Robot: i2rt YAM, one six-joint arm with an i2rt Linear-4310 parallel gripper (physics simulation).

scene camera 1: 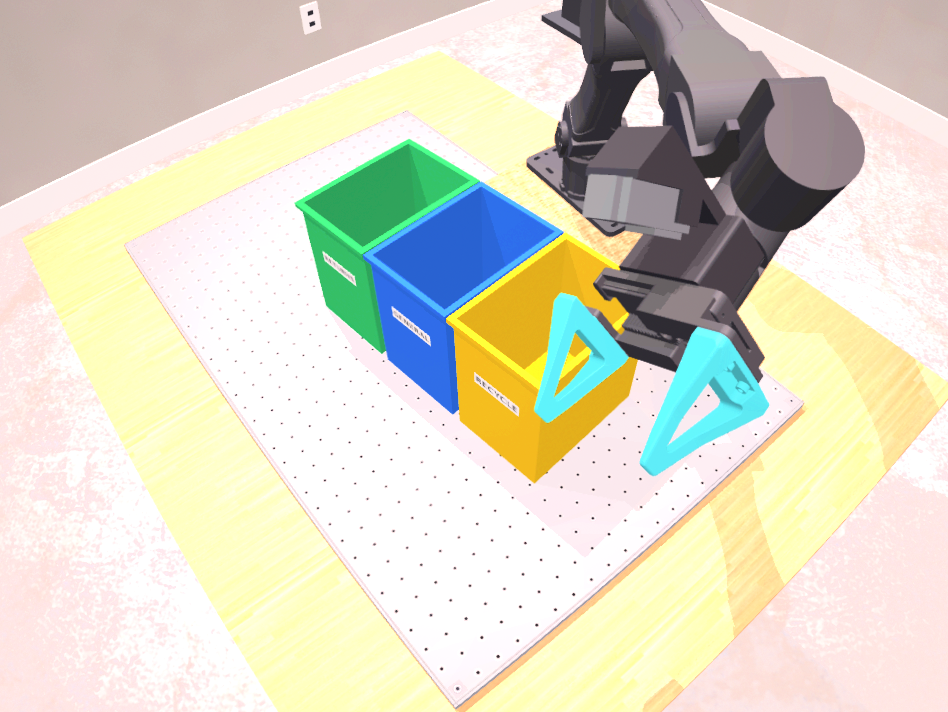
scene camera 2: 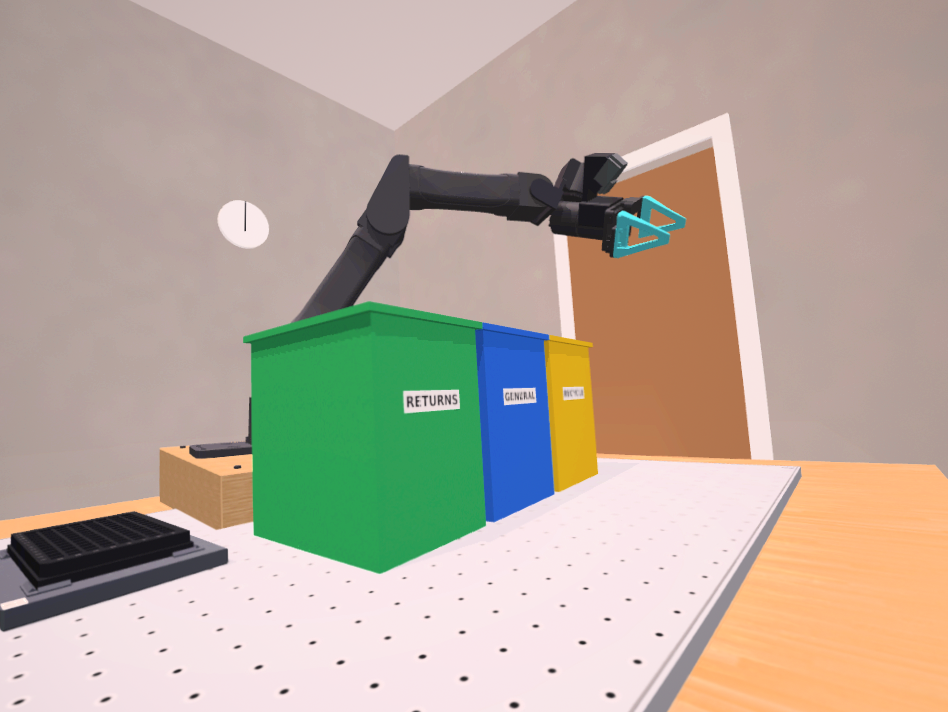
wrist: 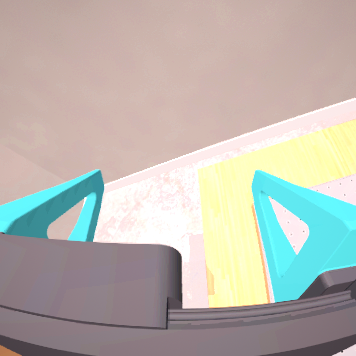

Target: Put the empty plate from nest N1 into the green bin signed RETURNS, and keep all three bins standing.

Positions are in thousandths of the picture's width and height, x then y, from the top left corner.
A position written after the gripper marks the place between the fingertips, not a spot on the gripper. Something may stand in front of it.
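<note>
Gripper (scene camera 1: 621, 620). Green returns bin (scene camera 2: 387, 620), (scene camera 1: 368, 305); out of frame in the wrist view. Blue general bin (scene camera 1: 447, 386), (scene camera 2: 543, 584); in the wrist view, out of frame. Yellow recycle bin (scene camera 1: 529, 473), (scene camera 2: 605, 624). Black gridded plate (scene camera 2: 80, 775).
</note>
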